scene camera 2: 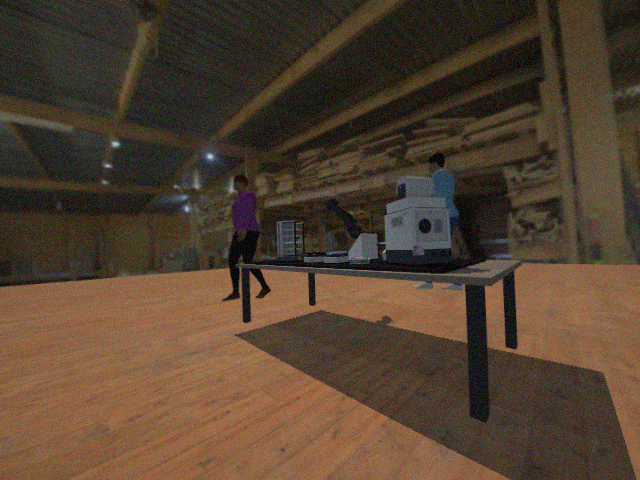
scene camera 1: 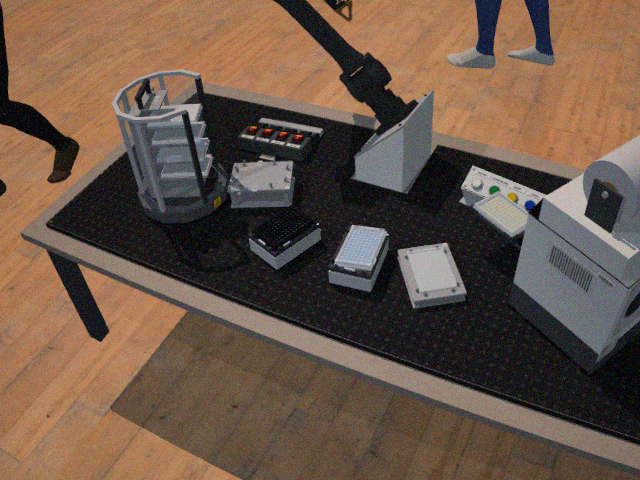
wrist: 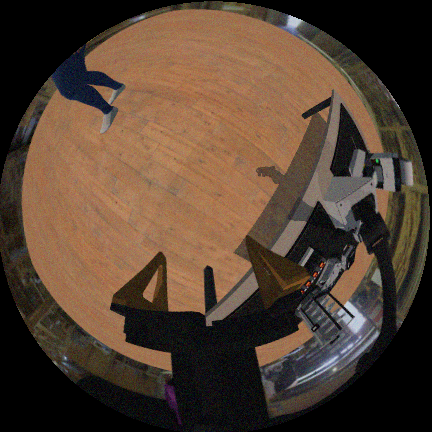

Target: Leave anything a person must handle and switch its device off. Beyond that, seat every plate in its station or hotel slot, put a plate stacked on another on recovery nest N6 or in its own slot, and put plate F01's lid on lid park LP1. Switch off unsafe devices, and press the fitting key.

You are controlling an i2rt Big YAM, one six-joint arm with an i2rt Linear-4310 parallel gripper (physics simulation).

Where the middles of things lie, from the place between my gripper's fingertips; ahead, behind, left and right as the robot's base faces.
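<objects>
Relative to the plate hotel H1 (scene camera 1: 172, 191), my gripper is 83 cm short of it, 7 cm to the left of it and 3 cm above it. Counted from my gripper, the blue-white well plate (scene camera 1: 361, 247) is 86 cm ahead, 49 cm to the left and 13 cm below; the black plate (scene camera 1: 291, 222) is 87 cm ahead, 29 cm to the left and 14 cm below; the flat white plate (scene camera 1: 431, 270) is 82 cm ahead, 65 cm to the left and 17 cm below.
</objects>
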